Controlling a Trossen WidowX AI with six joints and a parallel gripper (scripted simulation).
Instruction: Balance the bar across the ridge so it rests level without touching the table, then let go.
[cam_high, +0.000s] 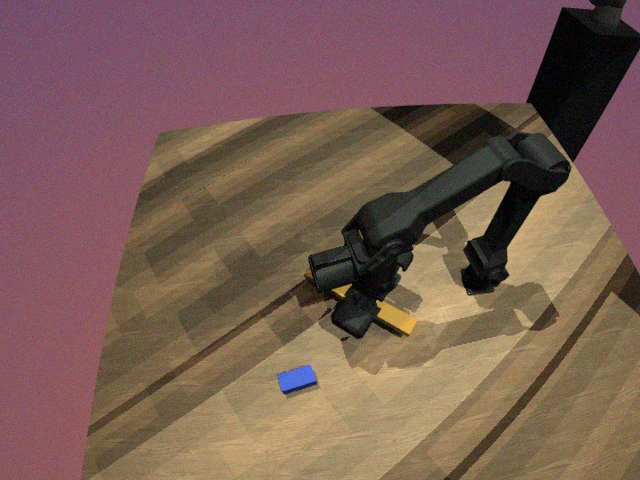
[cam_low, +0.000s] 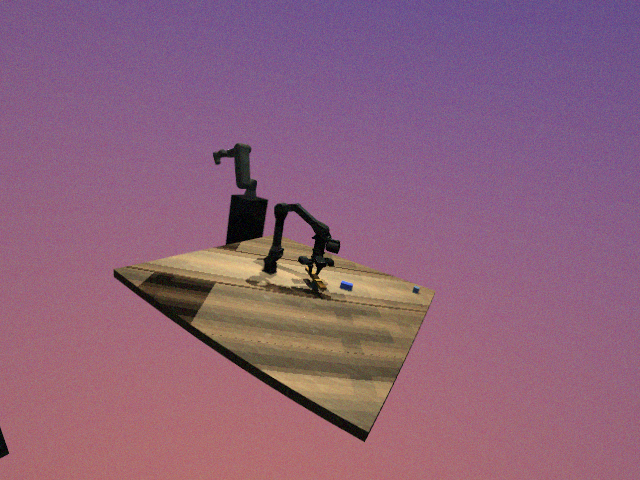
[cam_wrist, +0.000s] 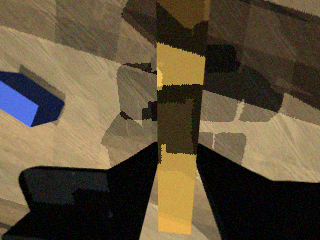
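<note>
Now: the bar 20 mm ahead of my gripper tip and 20 mm to the right of it. From my gripper tip the other things lie so: small blue cube (490 mm ahead, 450 mm to the left, 40 mm below); blue oblong block (150 mm ahead, 120 mm to the left, 40 mm below).
</note>
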